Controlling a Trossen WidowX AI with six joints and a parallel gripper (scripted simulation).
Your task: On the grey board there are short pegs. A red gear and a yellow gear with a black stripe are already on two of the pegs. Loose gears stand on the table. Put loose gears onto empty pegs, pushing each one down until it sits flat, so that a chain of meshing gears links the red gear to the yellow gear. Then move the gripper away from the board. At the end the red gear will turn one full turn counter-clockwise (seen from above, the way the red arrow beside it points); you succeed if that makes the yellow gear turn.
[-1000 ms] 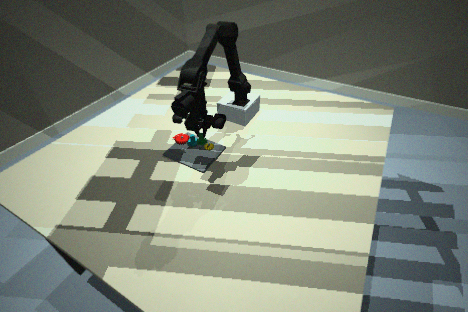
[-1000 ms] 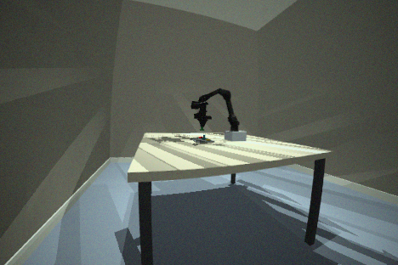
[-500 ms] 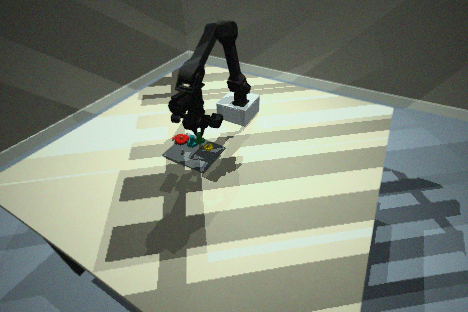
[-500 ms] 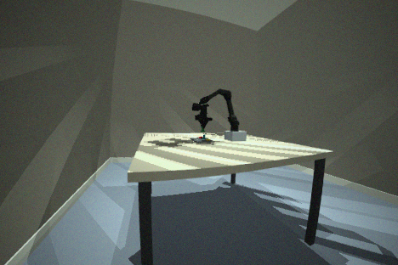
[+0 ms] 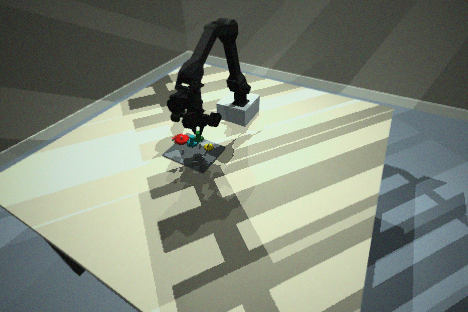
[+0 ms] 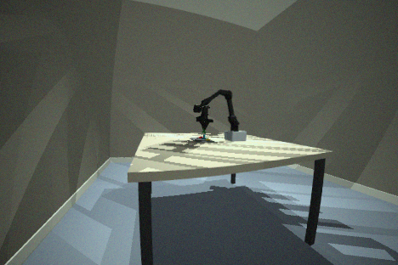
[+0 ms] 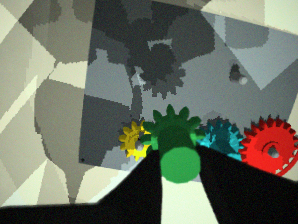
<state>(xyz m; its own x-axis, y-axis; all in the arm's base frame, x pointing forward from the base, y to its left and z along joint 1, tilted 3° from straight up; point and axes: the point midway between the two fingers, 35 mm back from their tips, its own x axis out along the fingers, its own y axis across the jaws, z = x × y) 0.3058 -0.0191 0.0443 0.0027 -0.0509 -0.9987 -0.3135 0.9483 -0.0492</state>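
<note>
The teal gear lies 8 cm below my gripper tip, 6 cm to the right of it and 2 cm behind it. Also, from my gripper tip: yellow gear (8 cm below, 4 cm behind, 2 cm to the left); then dark green gear (1 cm below); then red gear (12 cm to the right, 8 cm below, 2 cm behind).
</note>
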